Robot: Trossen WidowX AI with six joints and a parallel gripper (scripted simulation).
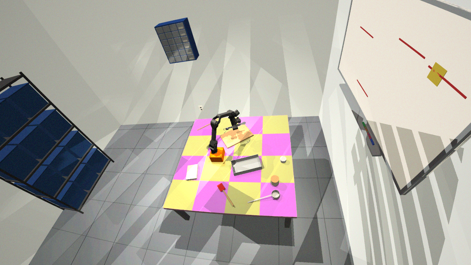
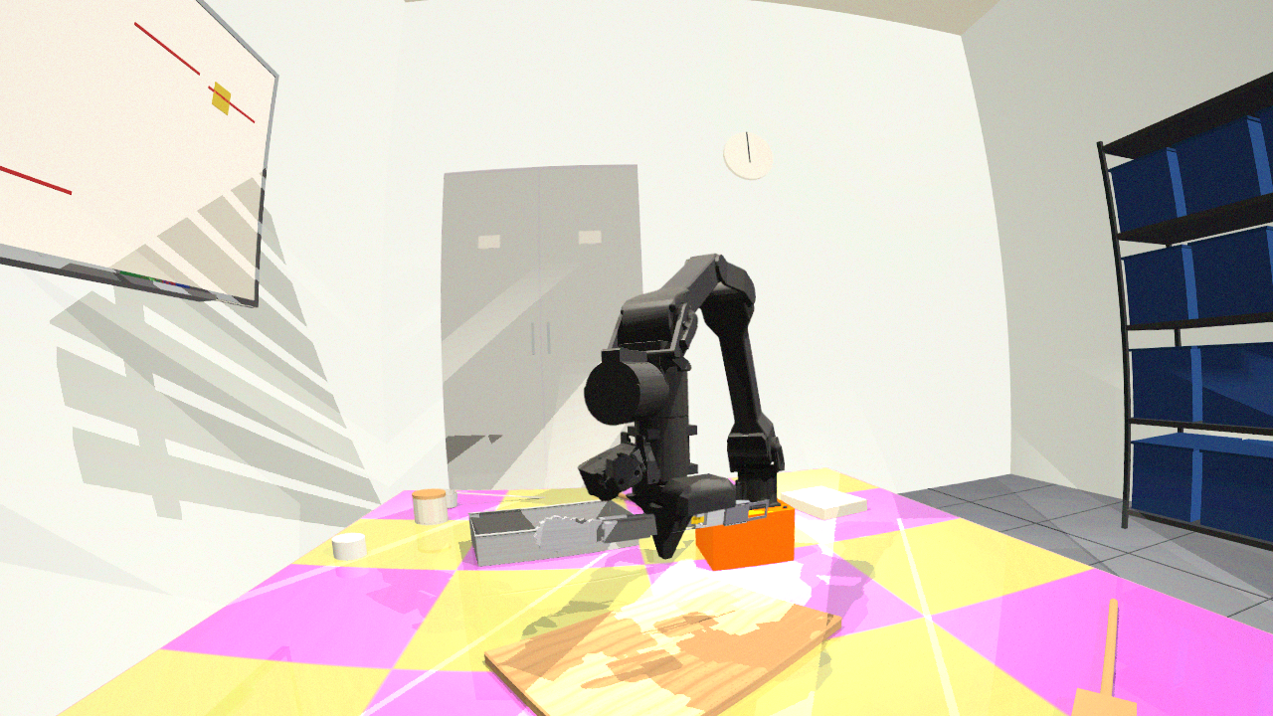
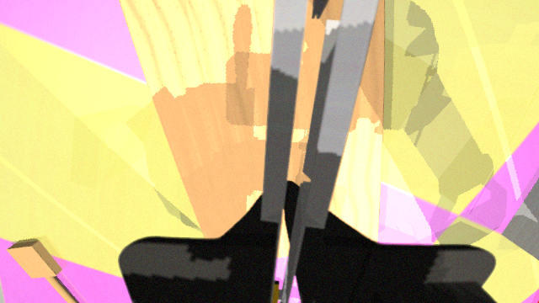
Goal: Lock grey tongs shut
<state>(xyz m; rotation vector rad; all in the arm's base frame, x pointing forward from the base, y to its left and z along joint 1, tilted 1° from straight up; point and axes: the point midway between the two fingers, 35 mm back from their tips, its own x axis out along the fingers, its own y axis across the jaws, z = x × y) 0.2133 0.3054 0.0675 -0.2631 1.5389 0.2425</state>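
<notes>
Right now the wooden board is 120 mm below my gripper tip and 10 mm to the right of it. Round my gripper tip: white block (530 mm to the right, 450 mm behind, 110 mm below); then grey roasting tin (450 mm to the right, 150 mm ahead, 100 mm below); then small white cylinder (540 mm ahead, 390 mm to the right, 110 mm below).
</notes>
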